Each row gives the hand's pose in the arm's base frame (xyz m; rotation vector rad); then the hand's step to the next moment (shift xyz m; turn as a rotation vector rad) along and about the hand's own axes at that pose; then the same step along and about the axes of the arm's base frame.
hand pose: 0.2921 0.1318 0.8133 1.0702 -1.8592 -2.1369
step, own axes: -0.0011 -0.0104 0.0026 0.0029 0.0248 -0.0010
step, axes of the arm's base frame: 0.0030 0.0052 -0.0089 -0.0103 -0.0083 0.0212
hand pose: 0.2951 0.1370 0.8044 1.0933 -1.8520 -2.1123
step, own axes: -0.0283 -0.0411 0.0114 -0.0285 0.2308 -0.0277
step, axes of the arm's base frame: 0.0286 0.0342 -0.0252 -0.0450 -0.0627 0.2211
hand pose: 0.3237 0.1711 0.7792 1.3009 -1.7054 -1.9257
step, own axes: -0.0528 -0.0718 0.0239 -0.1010 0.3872 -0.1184
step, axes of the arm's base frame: 0.0375 0.0726 -0.0429 0.0083 -0.1158 0.4008
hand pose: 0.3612 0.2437 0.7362 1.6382 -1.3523 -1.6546
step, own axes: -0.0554 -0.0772 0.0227 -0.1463 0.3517 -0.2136
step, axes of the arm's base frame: 0.0141 0.0868 -0.0425 0.1168 -0.0931 0.4104
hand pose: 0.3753 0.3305 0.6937 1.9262 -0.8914 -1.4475
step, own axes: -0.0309 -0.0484 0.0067 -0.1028 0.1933 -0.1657
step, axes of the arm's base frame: -0.0041 0.0539 -0.0206 0.1065 -0.0314 0.2511
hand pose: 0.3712 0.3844 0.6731 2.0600 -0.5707 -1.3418
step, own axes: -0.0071 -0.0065 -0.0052 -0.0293 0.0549 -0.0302
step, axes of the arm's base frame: 0.0022 0.0106 0.0017 0.0147 -0.0131 0.0663
